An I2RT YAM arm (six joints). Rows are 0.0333 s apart.
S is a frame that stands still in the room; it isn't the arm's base.
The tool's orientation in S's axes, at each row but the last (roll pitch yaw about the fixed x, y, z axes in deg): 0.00, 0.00, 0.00; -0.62, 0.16, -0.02; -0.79, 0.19, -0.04; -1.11, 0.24, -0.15; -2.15, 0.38, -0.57; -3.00, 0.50, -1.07; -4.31, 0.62, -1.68; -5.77, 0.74, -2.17; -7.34, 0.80, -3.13; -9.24, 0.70, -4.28; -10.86, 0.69, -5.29; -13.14, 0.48, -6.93
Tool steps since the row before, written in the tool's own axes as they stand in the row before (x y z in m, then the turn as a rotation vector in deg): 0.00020, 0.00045, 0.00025, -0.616, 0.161, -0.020; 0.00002, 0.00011, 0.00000, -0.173, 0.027, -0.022; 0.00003, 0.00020, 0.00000, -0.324, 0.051, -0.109; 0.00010, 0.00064, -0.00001, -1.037, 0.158, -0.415; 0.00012, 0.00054, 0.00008, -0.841, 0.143, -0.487; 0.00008, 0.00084, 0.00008, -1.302, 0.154, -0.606; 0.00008, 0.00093, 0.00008, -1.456, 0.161, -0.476; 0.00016, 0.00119, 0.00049, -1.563, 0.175, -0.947; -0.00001, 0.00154, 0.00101, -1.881, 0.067, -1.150; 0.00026, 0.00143, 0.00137, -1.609, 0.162, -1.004; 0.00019, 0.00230, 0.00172, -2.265, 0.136, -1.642; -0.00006, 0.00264, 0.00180, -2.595, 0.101, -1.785
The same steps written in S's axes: 0.00020, 0.00045, 0.00025, -0.616, 0.161, -0.020; 0.00002, 0.00011, 0.00000, -0.173, 0.027, -0.022; 0.00003, 0.00020, 0.00000, -0.324, 0.050, -0.109; 0.00010, 0.00064, -0.00002, -1.038, 0.153, -0.414; 0.00013, 0.00054, 0.00006, -0.843, 0.133, -0.486; 0.00010, 0.00084, 0.00004, -1.305, 0.146, -0.602; 0.00011, 0.00093, 0.00001, -1.457, 0.168, -0.471; 0.00021, 0.00123, 0.00037, -1.571, 0.138, -0.940; 0.00009, 0.00165, 0.00081, -1.898, 0.023, -1.123; 0.00039, 0.00161, 0.00112, -1.617, 0.120, -0.997; 0.00044, 0.00255, 0.00125, -2.291, 0.036, -1.611; 0.00031, 0.00296, 0.00115, -2.628, 0.010, -1.739
